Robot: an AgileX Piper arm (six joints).
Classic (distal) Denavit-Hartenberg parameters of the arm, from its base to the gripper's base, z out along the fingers. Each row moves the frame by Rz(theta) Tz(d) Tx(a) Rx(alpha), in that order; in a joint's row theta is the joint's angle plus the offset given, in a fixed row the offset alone. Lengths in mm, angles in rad.
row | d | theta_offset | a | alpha
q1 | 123 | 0 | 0 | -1.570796
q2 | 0 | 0.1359 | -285.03 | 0
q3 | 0 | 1.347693 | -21.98 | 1.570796
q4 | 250.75 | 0 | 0 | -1.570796
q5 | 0 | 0 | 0 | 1.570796
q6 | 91 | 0 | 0 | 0
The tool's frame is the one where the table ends.
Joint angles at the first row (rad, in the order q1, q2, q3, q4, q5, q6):
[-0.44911 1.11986 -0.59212 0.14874 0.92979 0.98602]
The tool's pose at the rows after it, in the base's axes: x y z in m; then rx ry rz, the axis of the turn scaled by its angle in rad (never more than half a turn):
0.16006, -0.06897, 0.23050, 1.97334, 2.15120, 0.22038
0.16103, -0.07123, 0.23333, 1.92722, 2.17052, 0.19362
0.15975, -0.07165, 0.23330, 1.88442, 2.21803, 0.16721
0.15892, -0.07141, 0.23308, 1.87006, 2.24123, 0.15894
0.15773, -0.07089, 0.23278, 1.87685, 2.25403, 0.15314
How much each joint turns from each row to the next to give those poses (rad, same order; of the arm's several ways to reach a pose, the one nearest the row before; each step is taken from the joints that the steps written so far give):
[0.00002 0.00000 -0.04805 -0.04784 0.00189 -0.00068]
[-0.00003 0.00000 -0.01116 -0.02205 -0.00114 -0.02116]
[0.00003 -0.00001 -0.00124 -0.01352 0.01298 -0.03654]
[-0.00004 0.00002 -0.00002 -0.00232 0.00967 -0.01641]
[0.00004 -0.00003 0.00000 -0.00137 0.01458 -0.00091]

